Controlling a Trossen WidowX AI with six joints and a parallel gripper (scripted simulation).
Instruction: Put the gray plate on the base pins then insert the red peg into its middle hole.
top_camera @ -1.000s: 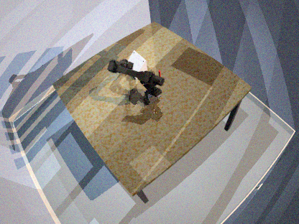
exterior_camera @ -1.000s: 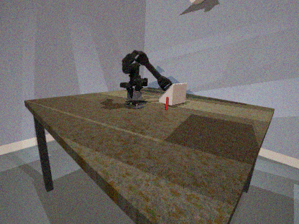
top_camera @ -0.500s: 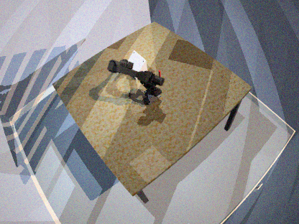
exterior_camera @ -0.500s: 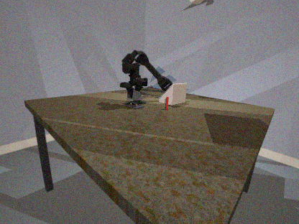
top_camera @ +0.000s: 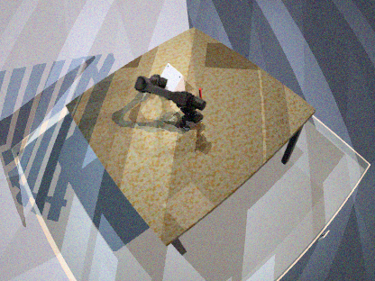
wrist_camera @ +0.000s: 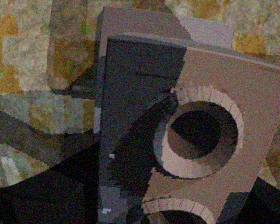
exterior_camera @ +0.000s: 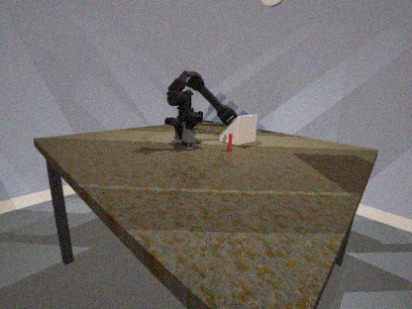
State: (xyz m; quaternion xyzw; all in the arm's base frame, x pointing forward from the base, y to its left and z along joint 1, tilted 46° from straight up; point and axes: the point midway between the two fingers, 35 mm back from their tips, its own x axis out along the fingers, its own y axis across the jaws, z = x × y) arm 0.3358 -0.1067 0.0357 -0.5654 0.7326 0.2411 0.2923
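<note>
Now: gripper tip 9 cm past the red peg and 19 cm to the right of it. Also, from my gripper tip: gray plate: 3 cm above.
</note>
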